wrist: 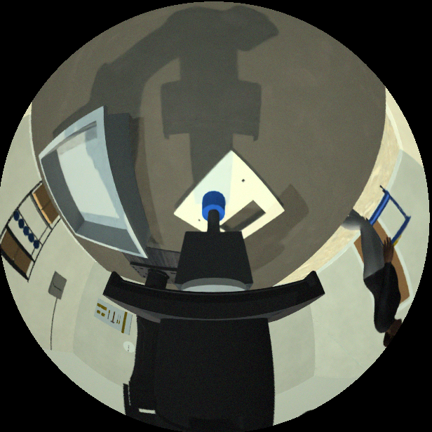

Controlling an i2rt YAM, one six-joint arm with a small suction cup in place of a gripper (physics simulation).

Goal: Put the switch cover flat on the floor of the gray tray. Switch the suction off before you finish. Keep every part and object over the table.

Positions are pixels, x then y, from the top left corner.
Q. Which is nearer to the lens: the switch cover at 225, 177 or the gray tray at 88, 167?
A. The switch cover.
